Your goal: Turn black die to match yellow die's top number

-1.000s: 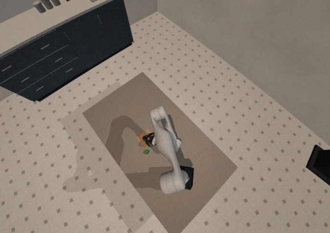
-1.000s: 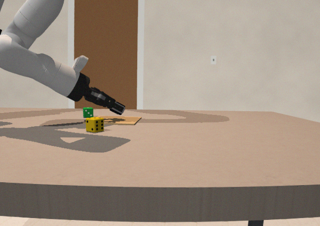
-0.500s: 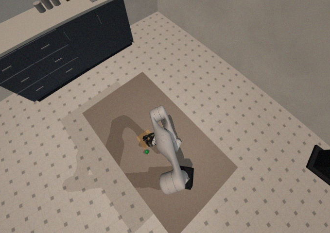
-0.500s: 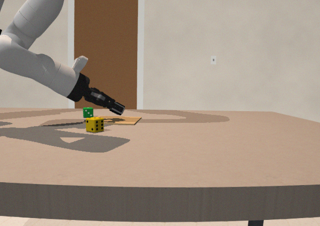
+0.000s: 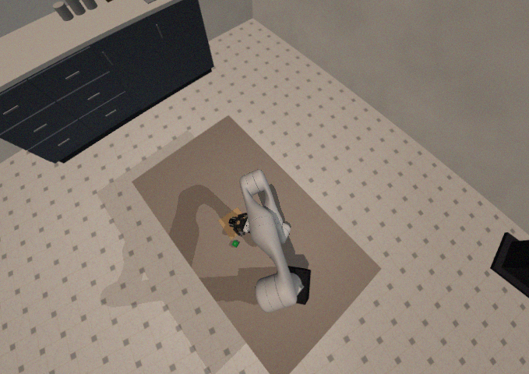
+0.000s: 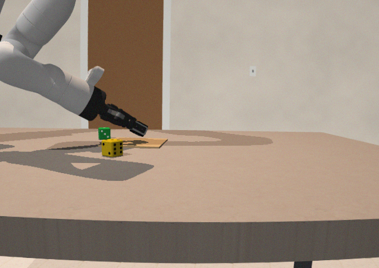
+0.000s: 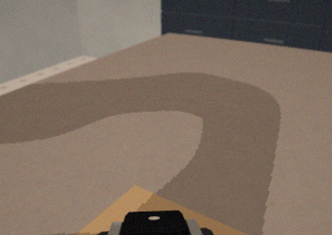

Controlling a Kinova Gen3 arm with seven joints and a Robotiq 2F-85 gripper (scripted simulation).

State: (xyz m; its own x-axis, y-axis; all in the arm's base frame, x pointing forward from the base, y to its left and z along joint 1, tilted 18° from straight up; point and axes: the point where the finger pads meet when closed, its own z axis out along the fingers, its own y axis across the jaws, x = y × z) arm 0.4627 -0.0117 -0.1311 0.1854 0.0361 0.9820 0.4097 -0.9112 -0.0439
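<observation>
My gripper is now 40 mm above the mat. The rest, counted from my hand: green die 90 mm behind, 80 mm to the left, 20 mm below; then yellow die 40 mm behind, 160 mm to the right, 20 mm below; then black die right at my hand.
</observation>
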